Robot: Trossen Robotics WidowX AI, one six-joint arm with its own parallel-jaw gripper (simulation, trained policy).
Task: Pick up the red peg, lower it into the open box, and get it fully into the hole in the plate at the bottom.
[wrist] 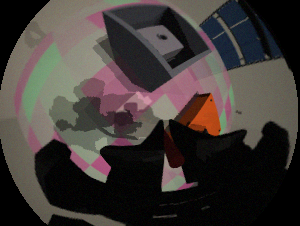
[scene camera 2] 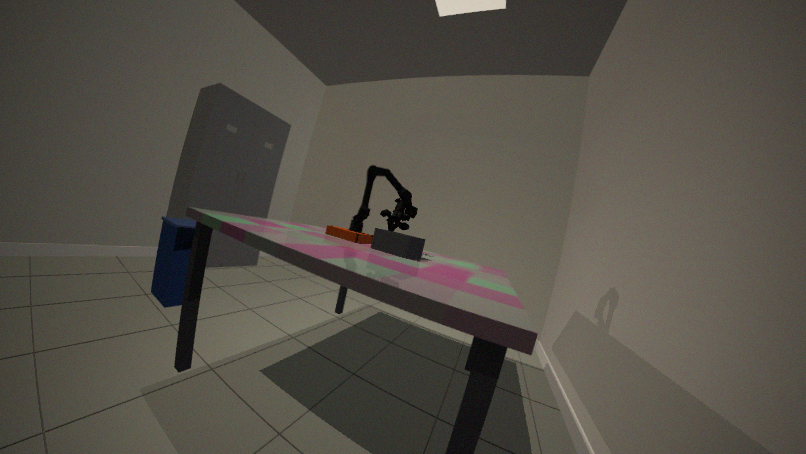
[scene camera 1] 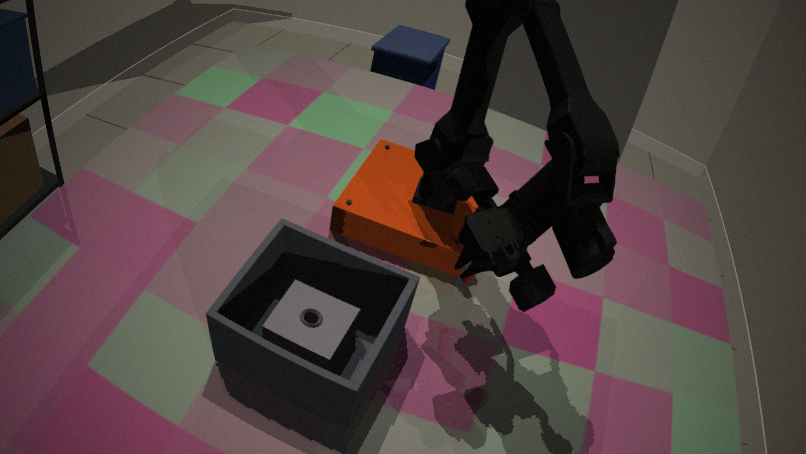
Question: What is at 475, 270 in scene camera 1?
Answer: My gripper.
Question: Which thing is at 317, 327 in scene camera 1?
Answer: A grey plate.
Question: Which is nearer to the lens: the grey plate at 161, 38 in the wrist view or the dark grey box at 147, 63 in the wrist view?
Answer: The dark grey box.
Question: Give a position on a dark grey box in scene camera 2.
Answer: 398, 244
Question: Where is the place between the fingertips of my gripper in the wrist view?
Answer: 165, 122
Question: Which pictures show the dark grey box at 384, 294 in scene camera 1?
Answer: The wrist view, scene camera 2 and scene camera 1: all of them.
